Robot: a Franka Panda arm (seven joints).
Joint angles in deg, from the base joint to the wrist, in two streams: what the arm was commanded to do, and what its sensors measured. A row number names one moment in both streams.
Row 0, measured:
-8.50 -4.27 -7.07 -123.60 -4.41 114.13 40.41
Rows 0 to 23, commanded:
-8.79 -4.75 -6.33 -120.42 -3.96 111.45 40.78
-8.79 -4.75 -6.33 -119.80 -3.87 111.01 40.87
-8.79 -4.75 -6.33 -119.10 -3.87 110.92 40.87
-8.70 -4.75 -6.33 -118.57 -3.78 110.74 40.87
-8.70 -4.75 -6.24 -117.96 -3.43 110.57 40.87
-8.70 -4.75 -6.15 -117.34 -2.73 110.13 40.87
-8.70 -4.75 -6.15 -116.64 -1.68 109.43 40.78
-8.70 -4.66 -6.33 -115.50 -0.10 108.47 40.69
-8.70 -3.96 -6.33 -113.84 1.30 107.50 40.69
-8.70 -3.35 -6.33 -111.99 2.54 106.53 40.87
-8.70 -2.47 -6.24 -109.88 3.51 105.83 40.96
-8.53 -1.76 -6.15 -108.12 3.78 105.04 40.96
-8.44 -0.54 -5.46 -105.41 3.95 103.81 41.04
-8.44 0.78 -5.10 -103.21 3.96 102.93 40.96
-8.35 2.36 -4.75 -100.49 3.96 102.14 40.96
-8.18 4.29 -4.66 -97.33 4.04 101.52 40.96
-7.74 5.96 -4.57 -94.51 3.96 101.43 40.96
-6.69 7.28 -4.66 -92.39 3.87 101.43 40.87
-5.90 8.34 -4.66 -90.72 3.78 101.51 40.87
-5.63 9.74 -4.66 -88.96 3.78 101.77 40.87
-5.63 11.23 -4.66 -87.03 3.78 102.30 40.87
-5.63 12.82 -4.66 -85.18 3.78 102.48 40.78
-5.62 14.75 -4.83 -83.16 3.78 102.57 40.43
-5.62 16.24 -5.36 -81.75 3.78 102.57 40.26
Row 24, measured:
-5.38 10.10 -4.77 -89.37 3.20 103.91 40.41
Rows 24 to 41, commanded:
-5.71 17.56 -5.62 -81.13 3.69 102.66 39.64
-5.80 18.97 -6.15 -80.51 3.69 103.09 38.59
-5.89 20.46 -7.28 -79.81 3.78 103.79 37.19
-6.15 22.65 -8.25 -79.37 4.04 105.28 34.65
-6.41 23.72 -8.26 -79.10 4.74 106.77 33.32
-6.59 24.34 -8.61 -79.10 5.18 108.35 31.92
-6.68 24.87 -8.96 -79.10 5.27 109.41 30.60
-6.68 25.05 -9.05 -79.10 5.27 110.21 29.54
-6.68 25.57 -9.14 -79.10 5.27 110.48 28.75
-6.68 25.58 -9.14 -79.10 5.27 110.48 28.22
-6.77 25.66 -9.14 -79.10 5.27 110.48 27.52
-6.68 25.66 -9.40 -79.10 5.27 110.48 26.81
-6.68 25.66 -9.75 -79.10 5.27 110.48 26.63
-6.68 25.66 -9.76 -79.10 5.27 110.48 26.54
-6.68 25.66 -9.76 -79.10 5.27 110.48 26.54
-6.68 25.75 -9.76 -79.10 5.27 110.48 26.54
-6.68 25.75 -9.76 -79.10 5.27 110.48 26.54
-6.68 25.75 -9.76 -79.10 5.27 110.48 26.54
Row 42, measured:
-6.75 25.40 -9.44 -80.08 4.27 110.54 27.93
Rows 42 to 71, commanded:
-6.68 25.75 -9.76 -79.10 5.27 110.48 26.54
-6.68 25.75 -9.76 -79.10 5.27 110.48 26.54
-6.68 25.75 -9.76 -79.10 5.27 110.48 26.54
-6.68 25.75 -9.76 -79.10 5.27 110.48 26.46
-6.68 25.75 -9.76 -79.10 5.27 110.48 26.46
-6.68 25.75 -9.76 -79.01 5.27 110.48 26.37
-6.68 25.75 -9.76 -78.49 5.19 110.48 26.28
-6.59 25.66 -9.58 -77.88 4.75 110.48 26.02
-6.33 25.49 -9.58 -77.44 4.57 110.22 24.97
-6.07 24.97 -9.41 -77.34 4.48 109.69 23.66
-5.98 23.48 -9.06 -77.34 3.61 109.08 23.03
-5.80 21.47 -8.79 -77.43 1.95 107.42 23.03
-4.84 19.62 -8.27 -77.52 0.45 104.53 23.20
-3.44 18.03 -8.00 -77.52 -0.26 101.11 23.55
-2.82 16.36 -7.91 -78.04 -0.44 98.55 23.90
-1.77 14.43 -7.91 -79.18 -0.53 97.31 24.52
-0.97 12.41 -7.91 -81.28 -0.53 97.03 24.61
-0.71 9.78 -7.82 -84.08 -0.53 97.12 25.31
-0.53 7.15 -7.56 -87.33 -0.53 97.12 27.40
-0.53 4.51 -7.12 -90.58 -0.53 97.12 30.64
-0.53 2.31 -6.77 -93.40 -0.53 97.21 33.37
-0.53 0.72 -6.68 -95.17 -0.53 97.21 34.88
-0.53 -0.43 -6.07 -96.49 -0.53 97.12 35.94
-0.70 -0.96 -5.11 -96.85 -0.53 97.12 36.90
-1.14 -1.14 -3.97 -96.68 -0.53 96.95 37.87
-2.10 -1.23 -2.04 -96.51 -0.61 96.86 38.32
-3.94 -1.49 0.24 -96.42 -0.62 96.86 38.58
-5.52 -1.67 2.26 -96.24 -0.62 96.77 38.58
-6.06 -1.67 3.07 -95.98 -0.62 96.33 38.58
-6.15 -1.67 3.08 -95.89 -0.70 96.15 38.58
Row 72, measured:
-3.17 -0.71 -0.22 -95.25 0.22 96.24 37.85
